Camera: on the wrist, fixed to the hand. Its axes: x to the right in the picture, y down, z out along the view.
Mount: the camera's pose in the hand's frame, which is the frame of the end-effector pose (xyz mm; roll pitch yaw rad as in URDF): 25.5 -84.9 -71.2 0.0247 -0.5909 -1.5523
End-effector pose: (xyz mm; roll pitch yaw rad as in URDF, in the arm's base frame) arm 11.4 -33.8 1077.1 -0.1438 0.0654 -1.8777
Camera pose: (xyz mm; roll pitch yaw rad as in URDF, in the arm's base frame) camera -85.0 -26.0 1017.3 -0.0668 -0.7314 2.9142
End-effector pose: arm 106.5 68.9 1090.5 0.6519 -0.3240 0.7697
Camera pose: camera 165.5 92.2 996.1 0.3604 0.0528 -0.7671
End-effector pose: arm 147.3 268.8 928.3 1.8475 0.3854 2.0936
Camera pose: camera 67.7 223.2 861.1 -0.8668 1.0907 -0.3149
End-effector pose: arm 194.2 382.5 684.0 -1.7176 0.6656 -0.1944
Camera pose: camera 259.9 310.4 742.5 -2.2372 -0.6095 0.7675
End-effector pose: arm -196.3 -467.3 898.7 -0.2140 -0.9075 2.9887
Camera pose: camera -237.0 -361.8 887.1 1.1057 -0.4733 0.7396
